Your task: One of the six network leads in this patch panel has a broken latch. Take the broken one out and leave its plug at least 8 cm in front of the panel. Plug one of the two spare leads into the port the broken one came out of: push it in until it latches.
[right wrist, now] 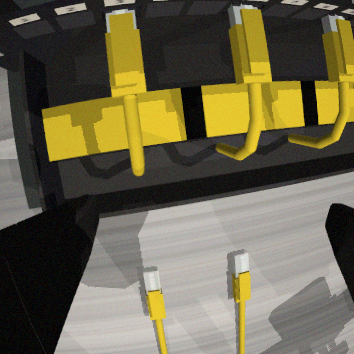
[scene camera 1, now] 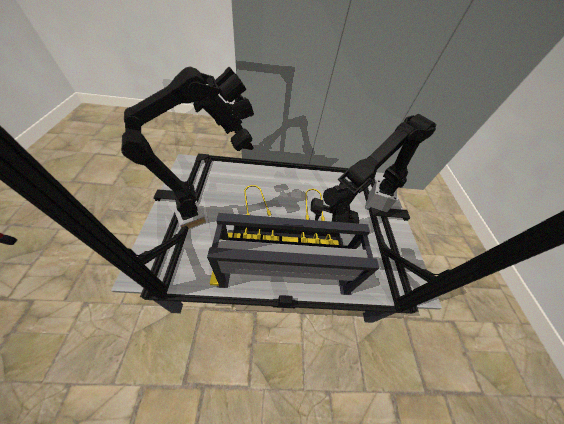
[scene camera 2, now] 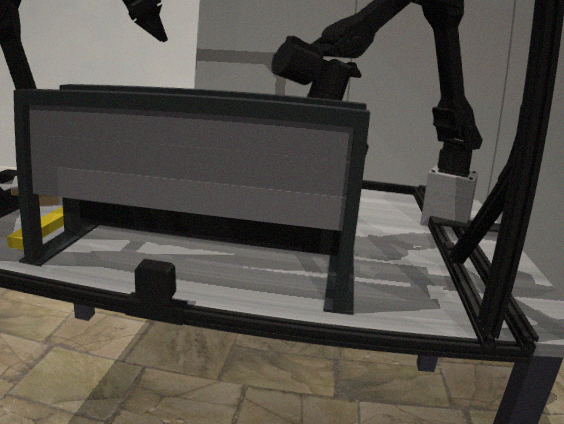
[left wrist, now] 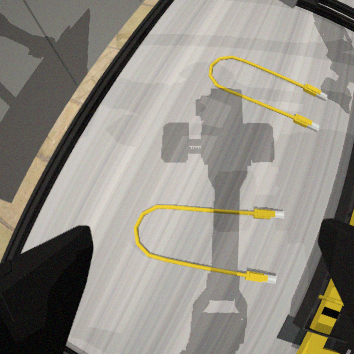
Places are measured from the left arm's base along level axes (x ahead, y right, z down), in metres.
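Pixels of known places: left gripper, fingertip midpoint: (scene camera 2: 164,40) (left wrist: 209,236); right gripper, fingertip midpoint: (right wrist: 219,212); left arm's base at its link origin: (scene camera 1: 188,212); right arm's base at its link origin: (scene camera 1: 386,189) (scene camera 2: 454,172).
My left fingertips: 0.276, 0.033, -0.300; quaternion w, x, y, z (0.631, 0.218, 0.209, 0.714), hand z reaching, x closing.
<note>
Ahead of a thing's pixels: the offset from my left fingertips to its top centre, as dx, dy, dz. "spot": to the spot under its first point.
The dark patch panel @[-0.009, +0.343, +0.081] (scene camera 1: 292,227) (scene camera 2: 190,100) stands across the table. Several yellow leads sit in its numbered ports; three plugs, left (right wrist: 127,55), middle (right wrist: 255,45) and right (right wrist: 344,50), show in the right wrist view. I cannot tell any latch's state. One spare lead @[spot: +0.062, -0.081, +0.341] (scene camera 1: 254,186) (left wrist: 185,208) and the other spare lead (scene camera 1: 313,189) (left wrist: 260,69) (right wrist: 242,322) lie looped on the table, plugs toward the panel. My left gripper (left wrist: 209,236) is open and empty, high above the table. My right gripper (right wrist: 219,212) is open and empty, near the panel's lead side, above the other spare lead's plugs.
A yellow strip with black gaps (right wrist: 115,125) runs below the plugs. A yellow block (scene camera 1: 214,279) (scene camera 2: 42,227) lies by the panel's left foot. Black rails (scene camera 1: 240,300) (scene camera 2: 260,332) edge the table, and upright black posts rise at both sides.
</note>
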